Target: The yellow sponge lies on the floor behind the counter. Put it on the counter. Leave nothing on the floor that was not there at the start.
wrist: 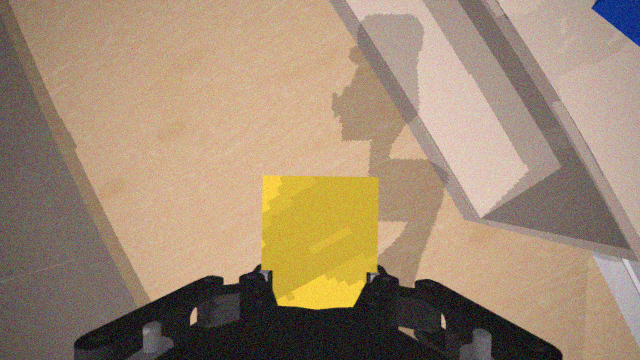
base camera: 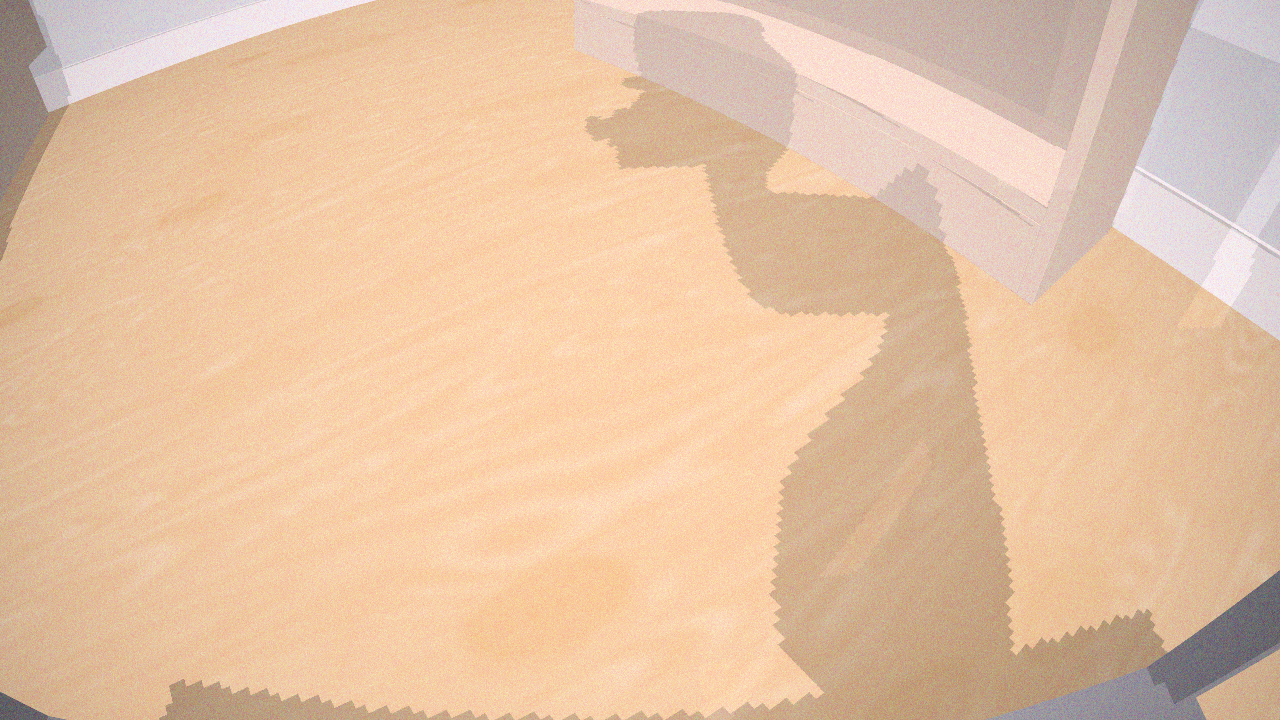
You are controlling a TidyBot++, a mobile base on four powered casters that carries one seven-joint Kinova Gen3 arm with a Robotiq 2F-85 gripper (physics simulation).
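Places are measured from the arm's base along level axes (x ahead, y left, z up), in metres.
Where they show: gripper, fingertip midpoint: (wrist: 320, 271).
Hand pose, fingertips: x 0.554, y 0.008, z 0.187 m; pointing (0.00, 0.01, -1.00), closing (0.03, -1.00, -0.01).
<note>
Each offset is from my fingertips to the top centre of the thing. "*": to the spot under its first point. Level surfaces: height alone.
The yellow sponge @[0.012 m ahead, 0.000 m left, 0.033 m up] (wrist: 320, 220) is a square-faced block in the lower middle of the wrist view. My gripper (wrist: 320, 271) is shut on it, with one finger against each side. The sponge is held above the floor @[0.583 m down] (wrist: 200, 100) (base camera: 402, 358). The gripper and sponge do not show in the base camera view; the arm's shadow falls across the floor there. The counter (base camera: 895, 125) (wrist: 582, 75) looks like a pale pinkish unit with an open, recessed side. It stands at the upper right in both views, and its pale top shows in the wrist view, to the right of the sponge.
Part of a blue object @[* 0.277 m ahead, 0.362 m right, 0.118 m down] (wrist: 622, 17) shows at the top right corner of the wrist view, over the pale surface. A grey surface (wrist: 40, 200) runs along the left of that view. A white baseboard (base camera: 223, 40) runs at the upper left of the base view.
</note>
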